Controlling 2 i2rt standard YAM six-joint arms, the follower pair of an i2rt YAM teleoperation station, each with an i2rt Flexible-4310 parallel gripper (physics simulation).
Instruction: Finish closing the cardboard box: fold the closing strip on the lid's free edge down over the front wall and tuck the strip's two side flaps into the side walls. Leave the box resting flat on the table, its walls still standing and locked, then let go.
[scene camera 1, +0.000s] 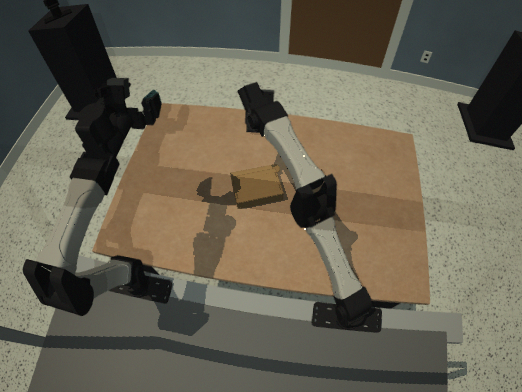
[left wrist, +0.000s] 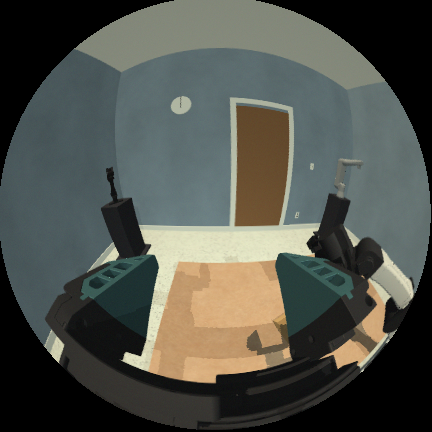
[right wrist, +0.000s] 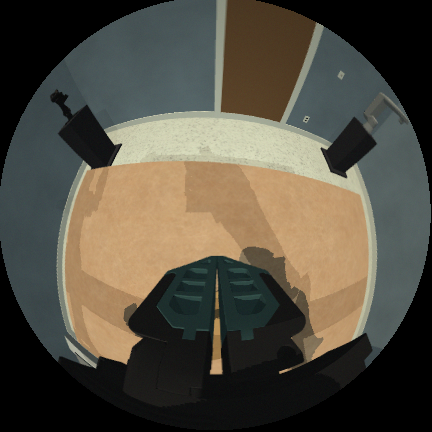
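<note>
The brown cardboard box (scene camera 1: 259, 187) (left wrist: 280, 321) lies on the table near the middle of scene camera 1, lid down over its top. A narrow band (scene camera 1: 254, 171) runs along its far edge; whether it is the closing strip standing out or folded down is too small to tell, and the side flaps cannot be made out. My right gripper (scene camera 1: 254, 126) (right wrist: 216, 260) is shut and empty, above the table beyond the box's far side, apart from it. My left gripper (scene camera 1: 136, 96) (left wrist: 216, 262) is open and empty, high over the table's far left corner, well away from the box.
The brown table top (scene camera 1: 165, 230) (left wrist: 225, 295) (right wrist: 150, 215) carries shadows of the arms. My right forearm (scene camera 1: 295, 150) passes just right of the box and hides the table beside it. Black pedestals (scene camera 1: 70, 55) (scene camera 1: 495, 95) stand on the floor beyond the table.
</note>
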